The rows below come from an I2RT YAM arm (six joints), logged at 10 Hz.
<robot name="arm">
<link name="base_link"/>
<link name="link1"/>
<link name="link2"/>
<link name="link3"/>
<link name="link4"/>
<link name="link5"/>
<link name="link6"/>
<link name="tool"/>
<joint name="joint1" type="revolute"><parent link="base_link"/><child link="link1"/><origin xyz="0 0 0.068"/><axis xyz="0 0 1"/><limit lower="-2.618" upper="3.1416"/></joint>
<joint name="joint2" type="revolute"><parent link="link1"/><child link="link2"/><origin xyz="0.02 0.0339 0.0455"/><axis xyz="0 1 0"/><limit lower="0" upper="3.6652"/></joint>
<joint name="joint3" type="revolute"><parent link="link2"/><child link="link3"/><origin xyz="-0.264 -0.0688 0"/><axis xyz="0 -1 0"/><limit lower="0" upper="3.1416"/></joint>
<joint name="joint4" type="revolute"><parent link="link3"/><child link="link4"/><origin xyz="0.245 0.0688 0.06"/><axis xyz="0 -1 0"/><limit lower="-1.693" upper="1.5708"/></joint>
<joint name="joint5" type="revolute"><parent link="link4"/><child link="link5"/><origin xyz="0.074 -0.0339 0.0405"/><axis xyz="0 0 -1"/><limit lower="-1.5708" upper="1.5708"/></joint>
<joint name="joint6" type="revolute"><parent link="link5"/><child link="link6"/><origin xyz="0.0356 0 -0.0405"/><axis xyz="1 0 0"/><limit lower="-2.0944" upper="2.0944"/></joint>
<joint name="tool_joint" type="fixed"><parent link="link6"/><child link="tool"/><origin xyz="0 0 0" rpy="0 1.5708 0"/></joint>
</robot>
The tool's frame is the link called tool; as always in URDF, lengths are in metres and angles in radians.
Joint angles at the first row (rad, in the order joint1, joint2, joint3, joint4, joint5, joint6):
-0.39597, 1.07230, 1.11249, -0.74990, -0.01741, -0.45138
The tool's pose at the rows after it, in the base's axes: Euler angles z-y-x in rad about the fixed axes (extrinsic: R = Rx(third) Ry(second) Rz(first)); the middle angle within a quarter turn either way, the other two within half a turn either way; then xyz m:
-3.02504 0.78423 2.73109 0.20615 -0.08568 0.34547
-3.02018 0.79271 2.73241 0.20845 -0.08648 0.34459
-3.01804 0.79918 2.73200 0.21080 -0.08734 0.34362
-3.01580 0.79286 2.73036 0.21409 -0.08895 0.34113
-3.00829 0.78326 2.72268 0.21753 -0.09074 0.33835
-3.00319 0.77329 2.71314 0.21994 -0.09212 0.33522
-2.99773 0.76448 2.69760 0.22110 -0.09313 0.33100
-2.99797 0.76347 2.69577 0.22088 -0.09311 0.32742
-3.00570 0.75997 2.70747 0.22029 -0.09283 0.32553
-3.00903 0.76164 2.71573 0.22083 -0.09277 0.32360
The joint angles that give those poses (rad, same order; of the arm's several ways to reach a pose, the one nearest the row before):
-0.39575, 1.08766, 1.12594, -0.74476, -0.01159, -0.44560
-0.39595, 1.09345, 1.12289, -0.72924, -0.01705, -0.43984
-0.39596, 1.09985, 1.12019, -0.71451, -0.02026, -0.43790
-0.39626, 1.11278, 1.11830, -0.70443, -0.01615, -0.43711
-0.39615, 1.12657, 1.11607, -0.69360, -0.00635, -0.43503
-0.39590, 1.13593, 1.11003, -0.68291, 0.00494, -0.43647
-0.39581, 1.13858, 1.09480, -0.66628, 0.01919, -0.44174
-0.39585, 1.13517, 1.07850, -0.65350, 0.02082, -0.44327
-0.39656, 1.13386, 1.07270, -0.65659, 0.01514, -0.44326
-0.39631, 1.13499, 1.06617, -0.65080, 0.00940, -0.44071

